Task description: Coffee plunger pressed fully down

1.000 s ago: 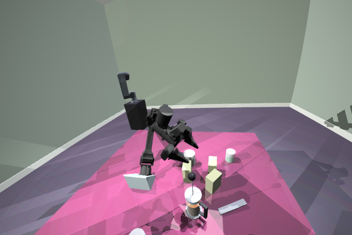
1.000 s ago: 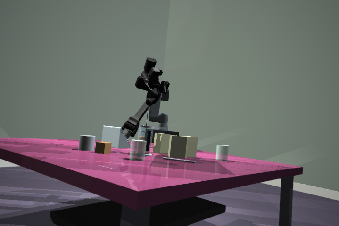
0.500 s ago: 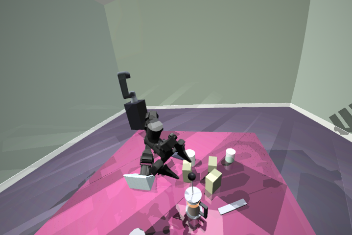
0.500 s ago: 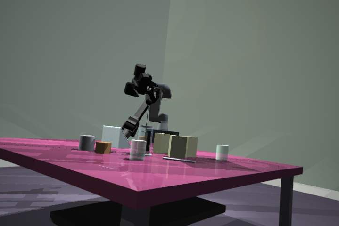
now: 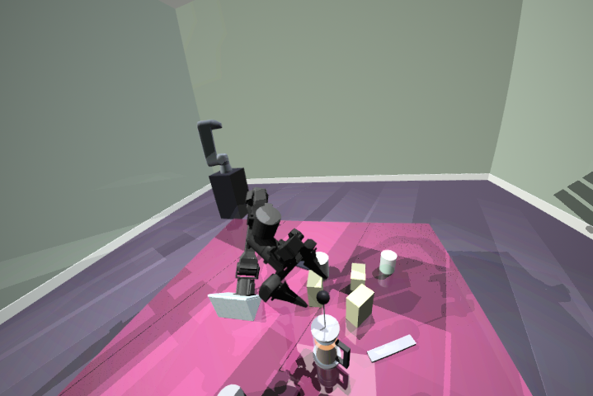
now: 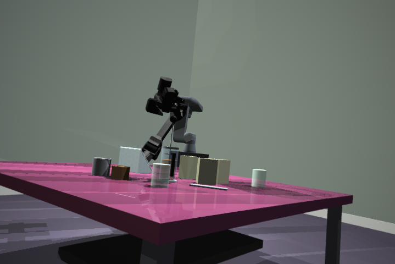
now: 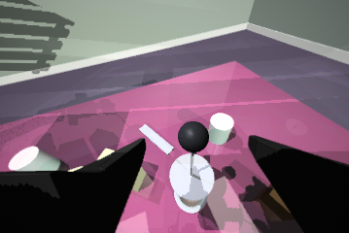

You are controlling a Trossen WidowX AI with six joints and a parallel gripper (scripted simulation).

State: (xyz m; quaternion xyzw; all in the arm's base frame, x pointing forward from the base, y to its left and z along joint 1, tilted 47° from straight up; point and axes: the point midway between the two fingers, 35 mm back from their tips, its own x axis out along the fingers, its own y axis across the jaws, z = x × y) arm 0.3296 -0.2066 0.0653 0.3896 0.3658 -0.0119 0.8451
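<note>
Right now my gripper tip is 150 mm above the glass coffee press, 30 mm short of it and 10 mm to the left of it. From my gripper tip the other things lie so: grey flat bar (280 mm below, 200 mm ahead, 50 mm to the left); grey cylinder (240 mm below, 200 mm to the right, 180 mm behind); orange cube (250 mm below, 190 mm to the right, 60 mm behind).
</note>
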